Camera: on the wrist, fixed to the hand. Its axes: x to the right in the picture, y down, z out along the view.
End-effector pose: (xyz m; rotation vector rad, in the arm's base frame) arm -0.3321 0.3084 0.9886 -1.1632 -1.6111 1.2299
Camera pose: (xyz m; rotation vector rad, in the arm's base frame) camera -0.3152 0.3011 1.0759 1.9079 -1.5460 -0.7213
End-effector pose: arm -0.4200 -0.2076 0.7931 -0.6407 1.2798 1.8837
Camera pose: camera -0.3496 -0.2234 0.7406 -0.6471 -0.7632 -0.5518
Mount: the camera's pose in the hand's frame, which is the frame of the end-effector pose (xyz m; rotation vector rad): -0.0070 -0.0824 -0.0336 -0.1252 -0.8264 -2.9834
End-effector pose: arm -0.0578 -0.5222 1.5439 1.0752 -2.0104 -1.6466
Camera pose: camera -0.0025 -0.5443 1.4774 -1.1612 -0.7223 0.6604
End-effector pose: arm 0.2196 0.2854 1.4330 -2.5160 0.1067 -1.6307
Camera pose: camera 0.1847 0.3650 1.4531 0.4738 1.9014 -0.3433
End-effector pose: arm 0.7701 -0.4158 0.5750 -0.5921 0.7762 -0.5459
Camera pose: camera 0.7209 -0.4792 0.6141 1.3370 1.3778 2.1096
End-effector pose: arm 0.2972 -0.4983 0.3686 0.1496 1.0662 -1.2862
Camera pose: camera 0.2112 -0.5004 0.3924 1.5965 0.2046 1.6512
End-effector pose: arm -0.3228 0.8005 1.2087 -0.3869 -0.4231 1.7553
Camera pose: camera -0.2350 0.8131 1.2189 0.7837 -0.7976 -1.1799
